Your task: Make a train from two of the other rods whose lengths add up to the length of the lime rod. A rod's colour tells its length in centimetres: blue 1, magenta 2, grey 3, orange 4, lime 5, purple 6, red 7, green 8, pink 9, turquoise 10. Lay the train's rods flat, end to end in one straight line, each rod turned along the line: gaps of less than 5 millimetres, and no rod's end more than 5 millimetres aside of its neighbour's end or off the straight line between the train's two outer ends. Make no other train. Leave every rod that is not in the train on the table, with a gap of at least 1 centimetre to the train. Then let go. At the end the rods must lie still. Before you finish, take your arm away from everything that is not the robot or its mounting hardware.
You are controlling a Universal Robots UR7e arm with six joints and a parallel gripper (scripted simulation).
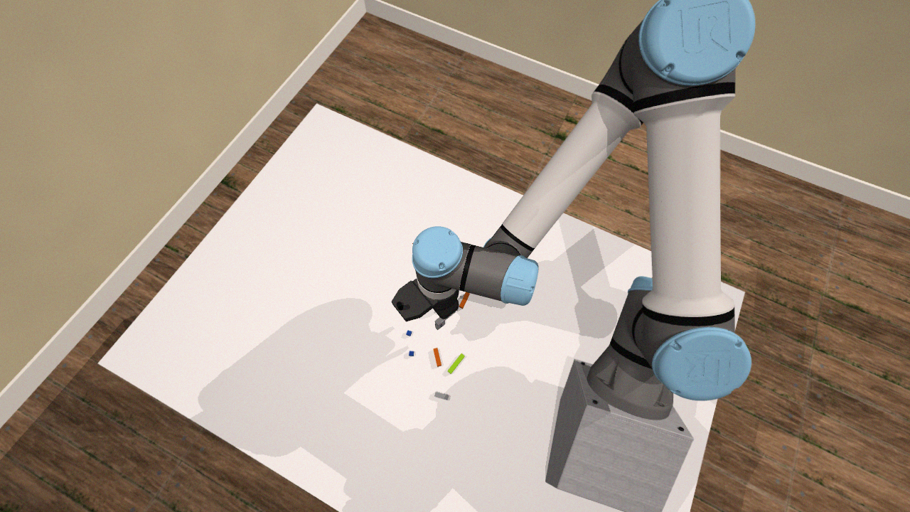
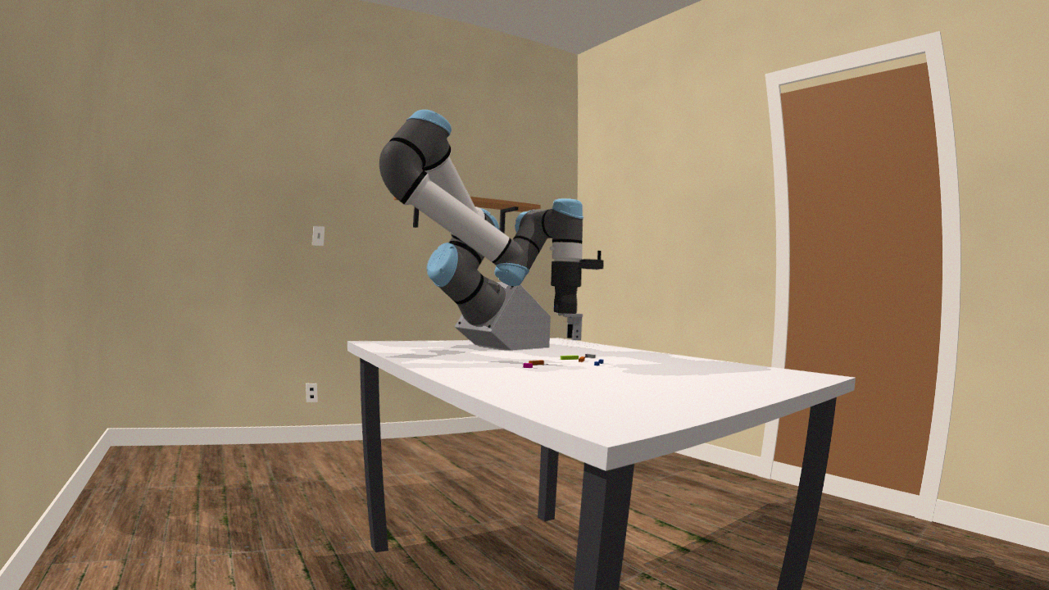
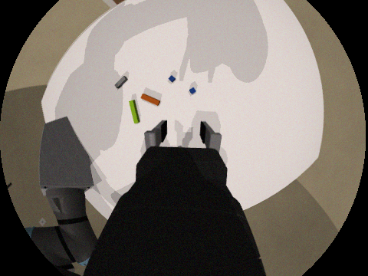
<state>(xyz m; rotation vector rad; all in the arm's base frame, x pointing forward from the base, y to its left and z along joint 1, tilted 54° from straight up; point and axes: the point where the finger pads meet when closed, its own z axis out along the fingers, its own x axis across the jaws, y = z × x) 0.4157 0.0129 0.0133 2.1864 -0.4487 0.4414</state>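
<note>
Now: the lime rod 9 cm behind my hand, 7 cm to the left of it and 8 cm below it. The rest, counted from my hand: magenta rod: 1 cm behind, 13 cm to the right, 8 cm below; grey rod: 8 cm behind, 14 cm to the left, 8 cm below.
</note>
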